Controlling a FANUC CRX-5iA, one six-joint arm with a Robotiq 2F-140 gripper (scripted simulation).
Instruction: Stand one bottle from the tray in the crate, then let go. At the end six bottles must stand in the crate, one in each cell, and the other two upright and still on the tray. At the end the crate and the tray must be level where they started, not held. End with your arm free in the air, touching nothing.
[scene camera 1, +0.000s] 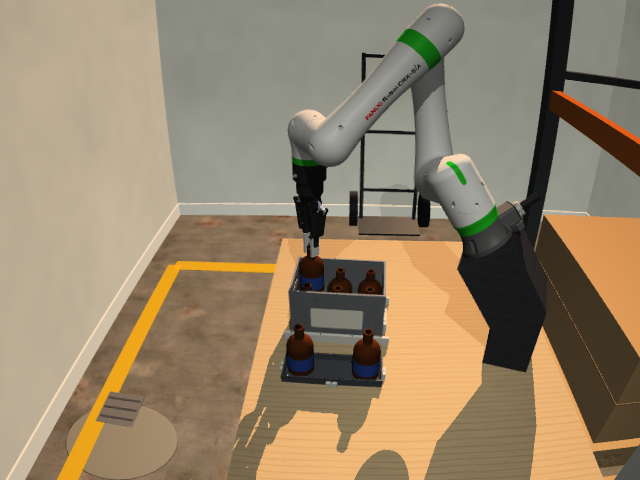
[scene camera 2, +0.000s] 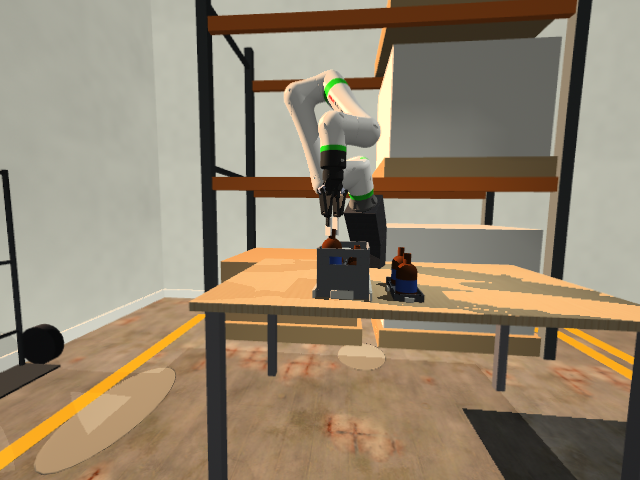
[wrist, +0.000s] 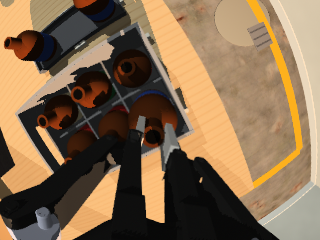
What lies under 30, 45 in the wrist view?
A glass bottle.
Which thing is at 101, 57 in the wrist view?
A grey crate.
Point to a glass bottle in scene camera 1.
366, 354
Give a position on a glass bottle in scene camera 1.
At 300, 349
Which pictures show the grey crate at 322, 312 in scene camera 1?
Scene camera 1, scene camera 2 and the wrist view: all of them.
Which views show the gripper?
Scene camera 1, scene camera 2 and the wrist view: all of them.
